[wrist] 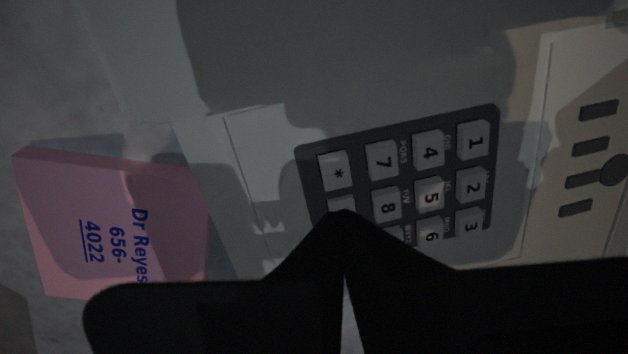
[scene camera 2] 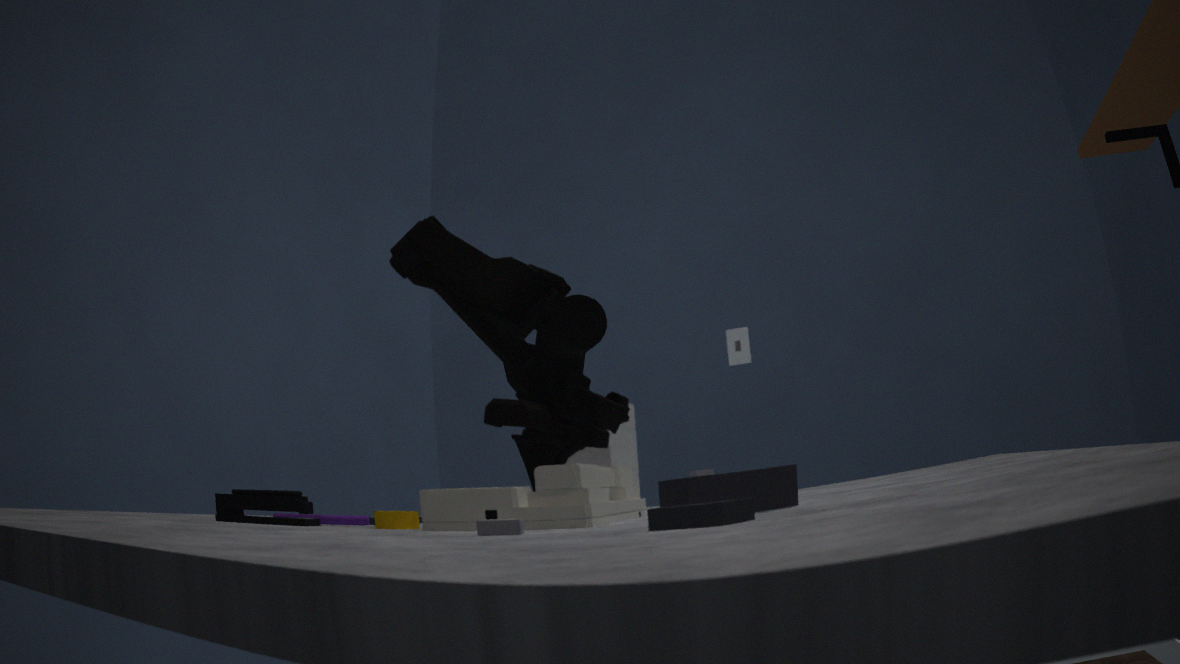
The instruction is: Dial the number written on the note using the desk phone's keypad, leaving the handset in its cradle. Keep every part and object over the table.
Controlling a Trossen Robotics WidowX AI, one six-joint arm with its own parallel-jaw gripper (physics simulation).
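Places are measured from the arm's base along level axes (x ahead, y left, z up), in millimetres.
Pixels of known places: gripper, between the fingertips: (wrist: 339, 224).
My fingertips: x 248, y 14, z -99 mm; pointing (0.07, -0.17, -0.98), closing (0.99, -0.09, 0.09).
Observation:
Behind a point stands the place of what it marks.
A cream desk phone (scene camera 2: 468, 500) {x 426, y 20, z -97 mm} (wrist: 567, 57) {x 325, y 58, z -105 mm} stands on the table. Its dark keypad (wrist: 358, 160) {x 256, y 35, z -101 mm} shows in the wrist view, with the keys 1 to 8 and * readable or partly so. My gripper (scene camera 2: 533, 487) {x 248, y 14, z -99 mm} (wrist: 339, 224) {x 248, y 14, z -99 mm} is shut and empty, pointing down at the phone. In the wrist view its tips cover the lower part of the key (wrist: 341, 204) {x 249, y 21, z -99 mm} beside *, and the keys beyond it are partly hidden. I cannot tell whether the tips touch it. A pink note (wrist: 100, 192) {x 165, y 30, z -118 mm} beside the phone reads "Dr Reyes 656-4022". The handset is not clearly distinguishable in either view.
In the scene view, a black stapler-like object (scene camera 2: 262, 497) {x 449, y -250, z -96 mm}, a purple stick (scene camera 2: 342, 520) {x 338, y -215, z -121 mm} and a yellow block (scene camera 2: 396, 519) {x 407, y -81, z -116 mm} lie left of the phone. A small grey block (scene camera 2: 499, 527) {x 523, y 101, z -120 mm} lies in front. Dark blocks (scene camera 2: 727, 487) {x 463, y 267, z -102 mm} stand at the right. The table edge (scene camera 2: 577, 615) {x 860, y 299, z -136 mm} runs across the foreground.

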